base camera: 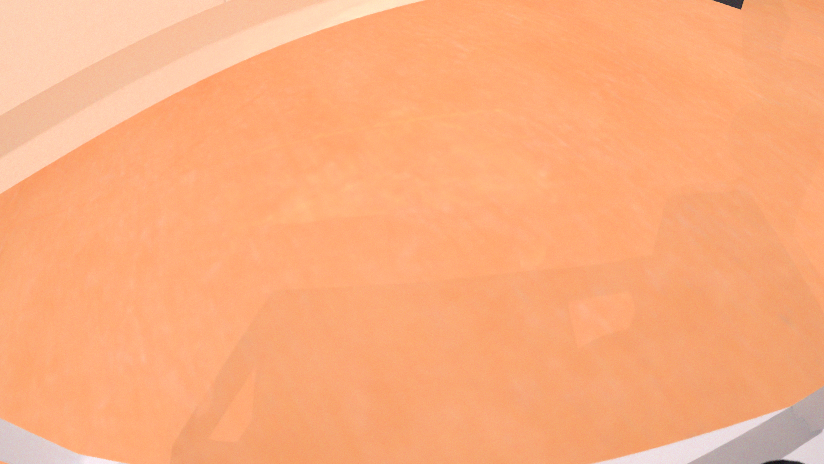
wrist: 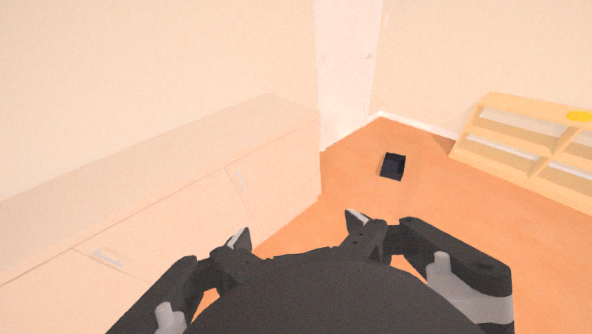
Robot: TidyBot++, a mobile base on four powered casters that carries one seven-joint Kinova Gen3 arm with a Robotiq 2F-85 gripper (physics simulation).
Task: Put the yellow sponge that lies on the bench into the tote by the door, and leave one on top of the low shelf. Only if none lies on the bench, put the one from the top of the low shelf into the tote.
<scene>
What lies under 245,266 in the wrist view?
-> The gripper.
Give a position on a pale cabinet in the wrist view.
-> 88,244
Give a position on a pale cabinet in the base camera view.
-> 76,76
</scene>
